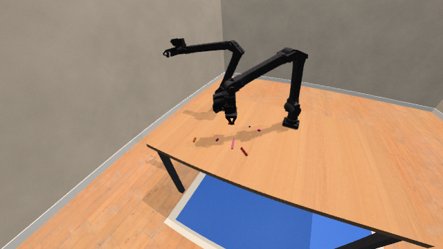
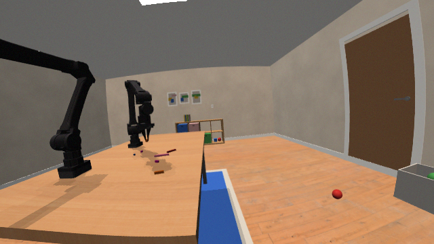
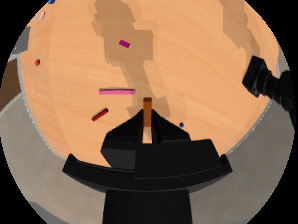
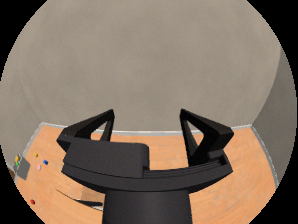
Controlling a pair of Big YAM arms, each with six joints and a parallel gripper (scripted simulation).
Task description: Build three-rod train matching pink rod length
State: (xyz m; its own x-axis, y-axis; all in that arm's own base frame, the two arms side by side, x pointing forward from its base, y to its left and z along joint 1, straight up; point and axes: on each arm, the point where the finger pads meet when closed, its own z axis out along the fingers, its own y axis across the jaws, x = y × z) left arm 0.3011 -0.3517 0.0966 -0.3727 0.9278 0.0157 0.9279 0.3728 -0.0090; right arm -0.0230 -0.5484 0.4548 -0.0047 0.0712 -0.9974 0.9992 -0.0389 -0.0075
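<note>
Now: left hand 15 cm past the tiny blue rod, 7 cm to the right of it and 11 cm above it. The rest, counted from my left hand: red rod 10 cm ahead, 13 cm to the left, 11 cm below; pink rod 6 cm ahead, 4 cm to the left, 11 cm below.
</note>
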